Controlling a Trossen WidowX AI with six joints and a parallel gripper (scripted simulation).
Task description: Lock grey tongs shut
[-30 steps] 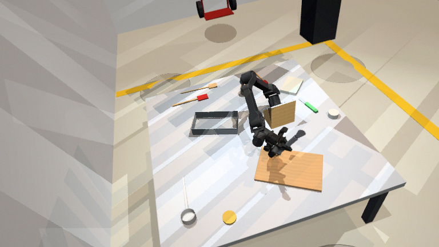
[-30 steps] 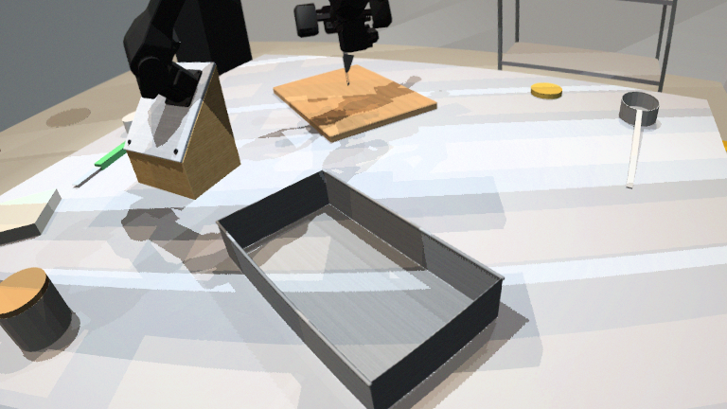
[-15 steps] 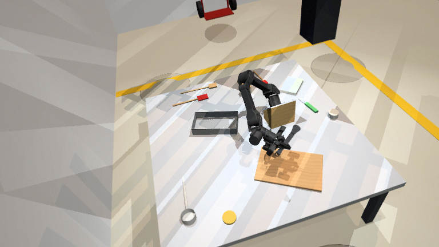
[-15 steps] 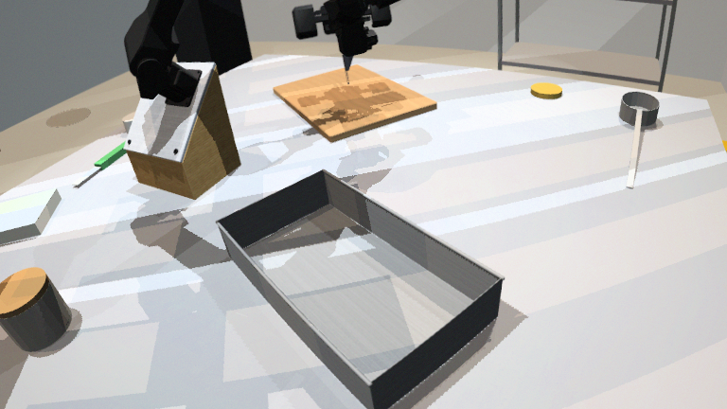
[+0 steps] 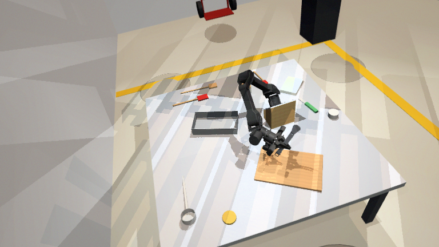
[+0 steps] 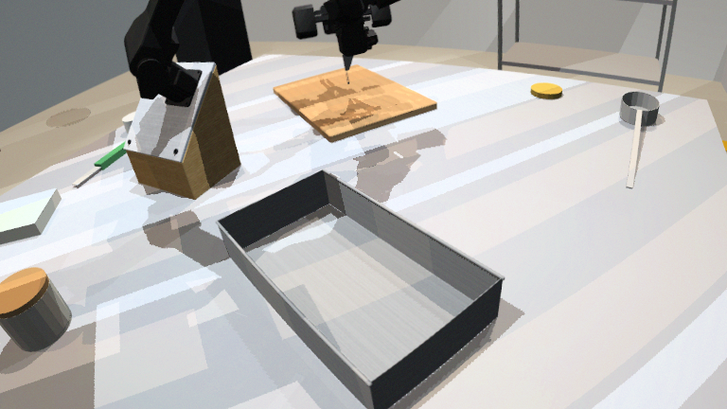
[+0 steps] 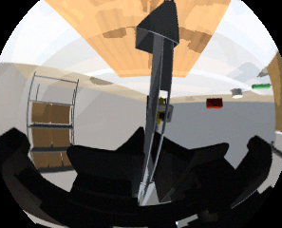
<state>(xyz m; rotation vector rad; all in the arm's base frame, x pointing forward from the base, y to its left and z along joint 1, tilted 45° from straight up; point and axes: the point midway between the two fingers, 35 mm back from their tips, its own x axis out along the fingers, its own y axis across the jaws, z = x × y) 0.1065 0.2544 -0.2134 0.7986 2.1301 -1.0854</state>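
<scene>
Now: the wooden board 170 mm below my gripper tip. The rest, counted from my gripper tip: green-handled tool 430 mm to the right, 360 mm behind, 170 mm below; white disc 450 mm behind, 260 mm to the right, 160 mm below; yellow disc 420 mm ahead, 170 mm below, 160 mm to the left.
</scene>
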